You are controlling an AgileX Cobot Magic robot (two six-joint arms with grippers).
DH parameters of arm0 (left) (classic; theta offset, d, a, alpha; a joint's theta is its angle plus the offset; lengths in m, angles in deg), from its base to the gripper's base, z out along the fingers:
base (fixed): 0 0 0 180
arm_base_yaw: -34.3 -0.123 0 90
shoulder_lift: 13.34 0 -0.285 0
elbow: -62.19 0 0.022 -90
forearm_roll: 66.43 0.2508 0 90
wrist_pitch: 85.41 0 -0.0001 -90
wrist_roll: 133.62 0.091 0 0
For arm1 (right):
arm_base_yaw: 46.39 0.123 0 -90
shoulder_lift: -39.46 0 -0.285 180
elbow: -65.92 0 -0.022 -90
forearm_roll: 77.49 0.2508 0 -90
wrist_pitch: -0.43 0 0.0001 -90
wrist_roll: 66.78 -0.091 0 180
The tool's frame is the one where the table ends.
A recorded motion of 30 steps. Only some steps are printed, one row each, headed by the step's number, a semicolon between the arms.
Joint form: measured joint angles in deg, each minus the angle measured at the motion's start. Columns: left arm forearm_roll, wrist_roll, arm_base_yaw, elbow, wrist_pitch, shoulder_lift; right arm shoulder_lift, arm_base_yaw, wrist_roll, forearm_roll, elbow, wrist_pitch.
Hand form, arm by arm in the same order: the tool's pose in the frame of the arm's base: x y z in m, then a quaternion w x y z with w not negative. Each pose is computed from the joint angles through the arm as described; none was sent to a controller.
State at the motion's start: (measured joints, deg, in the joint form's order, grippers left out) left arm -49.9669 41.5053 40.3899 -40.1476 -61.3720 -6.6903; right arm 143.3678 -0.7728 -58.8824 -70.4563 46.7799 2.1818
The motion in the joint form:
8: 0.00 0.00 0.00 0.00 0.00 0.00; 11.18 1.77 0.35 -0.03 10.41 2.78
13: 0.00 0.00 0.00 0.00 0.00 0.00; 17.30 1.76 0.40 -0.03 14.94 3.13
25: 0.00 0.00 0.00 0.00 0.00 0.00; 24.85 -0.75 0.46 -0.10 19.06 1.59
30: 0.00 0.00 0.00 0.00 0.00 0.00; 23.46 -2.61 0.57 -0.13 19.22 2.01
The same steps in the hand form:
8: 0.0513 0.0051 0.1755 0.58846 0.08039 0.80165 0.06791; 0.2788 0.3044 0.2033 0.39936 -0.37265 0.81922 0.17473
13: 0.0513 0.0051 0.1755 0.58846 0.08039 0.80165 0.06791; 0.2933 0.3202 0.1805 0.38525 -0.37602 0.82564 0.16887
25: 0.0513 0.0051 0.1755 0.58846 0.08039 0.80165 0.06791; 0.3220 0.3214 0.1440 0.37553 -0.36070 0.83992 0.15302
30: 0.0513 0.0051 0.1755 0.58846 0.08039 0.80165 0.06791; 0.3318 0.3105 0.1553 0.38645 -0.34673 0.84140 0.14997

